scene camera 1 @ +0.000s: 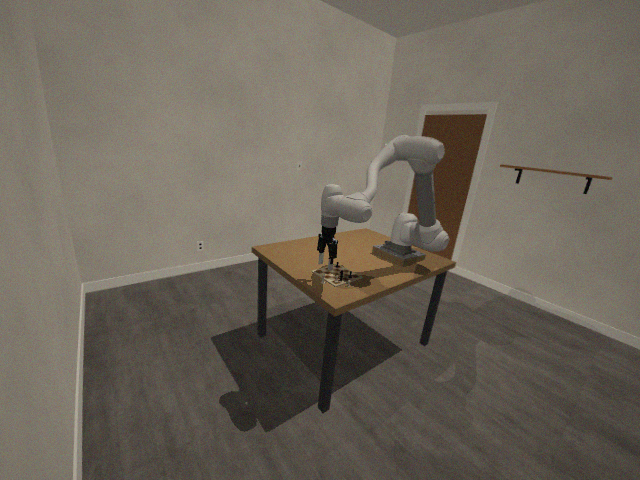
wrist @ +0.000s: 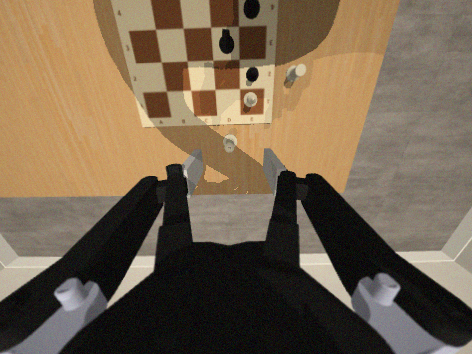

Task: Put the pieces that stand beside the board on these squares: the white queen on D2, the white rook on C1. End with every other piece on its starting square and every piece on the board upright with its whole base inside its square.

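Frame: origin at the arm's base, x left, y back, z up, level; metres.
Seen in the pictures: gripper, fingertip midpoint: (scene camera 1: 325, 266) (wrist: 232, 159); arm's base at its link origin: (scene camera 1: 399, 249).
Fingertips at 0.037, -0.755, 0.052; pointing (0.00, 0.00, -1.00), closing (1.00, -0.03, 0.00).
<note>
Offsets run from my fingertips to a thing's top centre, as dx, dy, dz. "spot": to the spot under its first point. Level surfaces: height alone.
The chessboard {-0.042, +0.140, -0.097} (scene camera 1: 321, 273) (wrist: 172, 122) lies on the table. One white piece {-0.006, +0.000, -0.050} (wrist: 230, 142) stands off the board, in front of column D. Another white piece {+0.096, +0.100, -0.070} (wrist: 296, 73), flat-topped and probably the rook, stands off the board beside E2. Their types are hard to tell. My gripper (scene camera 1: 326, 264) (wrist: 232, 159) is open about halfway and empty. In the wrist view its fingertips are either side of a spot just nearer than the piece in front of D, apart from it. A white piece {+0.030, +0.066, -0.053} (wrist: 250, 99) is on E1. Black pieces stand on E2 {+0.033, +0.101, -0.065} (wrist: 252, 74), D3 {-0.003, +0.138, -0.057} (wrist: 226, 44) and E4 {spot: +0.031, +0.171, -0.085} (wrist: 251, 9).
The wooden table {dz -0.103} (scene camera 1: 299, 253) (wrist: 75, 150) ends close behind the fingertips and to the right of the board in the wrist view. The robot base (scene camera 1: 398, 252) stands at the table's far right. Arm shadows cross the board. The board's far rows are cut off in the wrist view.
</note>
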